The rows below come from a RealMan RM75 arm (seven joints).
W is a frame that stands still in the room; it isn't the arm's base.
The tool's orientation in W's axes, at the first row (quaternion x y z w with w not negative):
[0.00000, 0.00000, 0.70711, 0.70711]
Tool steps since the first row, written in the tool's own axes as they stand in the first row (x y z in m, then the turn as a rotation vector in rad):
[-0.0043, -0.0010, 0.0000, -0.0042, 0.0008, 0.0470]
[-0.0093, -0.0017, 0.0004, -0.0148, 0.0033, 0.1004]
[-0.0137, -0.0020, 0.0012, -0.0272, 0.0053, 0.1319]
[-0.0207, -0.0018, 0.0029, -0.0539, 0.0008, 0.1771]
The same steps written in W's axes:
[0.0010, -0.0043, 0.0000, -0.0008, -0.0042, 0.0470]
[0.0017, -0.0093, 0.0004, -0.0033, -0.0148, 0.1004]
[0.0020, -0.0137, 0.0012, -0.0053, -0.0272, 0.1319]
[0.0018, -0.0207, 0.0029, -0.0008, -0.0539, 0.1771]

